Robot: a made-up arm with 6 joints.
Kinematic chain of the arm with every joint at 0, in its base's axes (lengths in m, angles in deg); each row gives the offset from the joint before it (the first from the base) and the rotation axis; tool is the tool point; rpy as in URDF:
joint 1: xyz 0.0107 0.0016 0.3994 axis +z
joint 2: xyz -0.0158 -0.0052 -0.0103 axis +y
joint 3: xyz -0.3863 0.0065 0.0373 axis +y
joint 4: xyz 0.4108 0.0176 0.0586 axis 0.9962 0 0.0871
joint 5: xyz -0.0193 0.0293 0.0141 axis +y
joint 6: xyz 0.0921 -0.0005 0.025 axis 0.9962 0 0.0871
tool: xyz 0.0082 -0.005 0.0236 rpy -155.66 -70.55 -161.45
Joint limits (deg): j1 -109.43..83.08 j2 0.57..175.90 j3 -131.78..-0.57 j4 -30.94..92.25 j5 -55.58..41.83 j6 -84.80..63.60
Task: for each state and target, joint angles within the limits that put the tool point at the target. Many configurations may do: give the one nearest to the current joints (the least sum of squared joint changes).
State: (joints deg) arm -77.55 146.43 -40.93 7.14 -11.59 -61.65
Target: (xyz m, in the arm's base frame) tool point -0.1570 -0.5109 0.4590
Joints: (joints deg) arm -109.43 108.14 -52.81 29.66 -26.42 -56.27
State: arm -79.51 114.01 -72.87 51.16 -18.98 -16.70
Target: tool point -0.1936 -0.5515 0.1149
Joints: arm -107.25 151.27 -75.05 53.66 -16.93 -16.43
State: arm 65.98 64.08 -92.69 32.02 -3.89 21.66
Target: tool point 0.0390 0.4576 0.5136
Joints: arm 83.08 89.77 -48.71 24.55 18.72 19.31
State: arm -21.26 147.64 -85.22 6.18 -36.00 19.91
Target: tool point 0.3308 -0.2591 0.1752
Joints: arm -40.63 135.48 -39.94 12.66 -37.49 21.82
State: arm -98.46 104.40 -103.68 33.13 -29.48 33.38
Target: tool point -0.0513 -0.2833 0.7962
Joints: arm -94.72 59.42 -47.54 39.18 -37.38 34.66
